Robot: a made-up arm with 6 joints. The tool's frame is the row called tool.
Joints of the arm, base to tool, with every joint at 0 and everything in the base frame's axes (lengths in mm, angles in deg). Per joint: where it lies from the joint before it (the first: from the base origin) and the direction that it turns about. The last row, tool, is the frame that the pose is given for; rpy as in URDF.
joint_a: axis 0 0 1 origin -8.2 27.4 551.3
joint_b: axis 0 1 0 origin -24.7 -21.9 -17.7
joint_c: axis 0 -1 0 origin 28 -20.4 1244.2
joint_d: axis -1 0 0 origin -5.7 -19.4 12.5
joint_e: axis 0 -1 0 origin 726.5 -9.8 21.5
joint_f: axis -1 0 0 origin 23.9 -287.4 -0.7
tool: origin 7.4 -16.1 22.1 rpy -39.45 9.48 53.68
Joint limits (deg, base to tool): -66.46..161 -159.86..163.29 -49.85..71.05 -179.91..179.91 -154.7..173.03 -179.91..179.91
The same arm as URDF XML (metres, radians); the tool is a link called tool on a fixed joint. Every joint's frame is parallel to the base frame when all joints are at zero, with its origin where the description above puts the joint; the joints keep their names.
<robot name="arm">
<joint name="joint_a" type="revolute"><parent link="base"/><child link="link1"/><origin xyz="-0.0082 0.0274 0.5513"/><axis xyz="0 0 1"/><limit lower="-1.1599" upper="2.81"/></joint>
<joint name="joint_b" type="revolute"><parent link="link1"/><child link="link2"/><origin xyz="-0.0247 -0.0219 -0.0177"/><axis xyz="0 1 0"/><limit lower="-2.7901" upper="2.8499"/></joint>
<joint name="joint_c" type="revolute"><parent link="link2"/><child link="link3"/><origin xyz="0.028 -0.0204 1.2442"/><axis xyz="0 -1 0"/><limit lower="-0.87" upper="1.2401"/></joint>
<joint name="joint_d" type="revolute"><parent link="link3"/><child link="link4"/><origin xyz="-0.0057 -0.0194 0.0125"/><axis xyz="-1 0 0"/><limit lower="-3.14" upper="3.14"/></joint>
<joint name="joint_e" type="revolute"><parent link="link4"/><child link="link5"/><origin xyz="0.7265 -0.0098 0.0215"/><axis xyz="0 -1 0"/><limit lower="-2.7" upper="3.0199"/></joint>
<joint name="joint_f" type="revolute"><parent link="link5"/><child link="link6"/><origin xyz="0.0239 -0.2874 -0.0007"/><axis xyz="-1 0 0"/><limit lower="-3.14" upper="3.14"/></joint>
<joint name="tool_joint" type="fixed"><parent link="link6"/><child link="tool"/><origin xyz="0.0074 -0.0161 0.0221" rpy="-0.6885 0.1655 0.9369"/></joint>
<link name="base"/>
<link name="link1"/>
<link name="link2"/>
<link name="link3"/>
<link name="link4"/>
<link name="link5"/>
<link name="link6"/>
<link name="tool"/>
</robot>

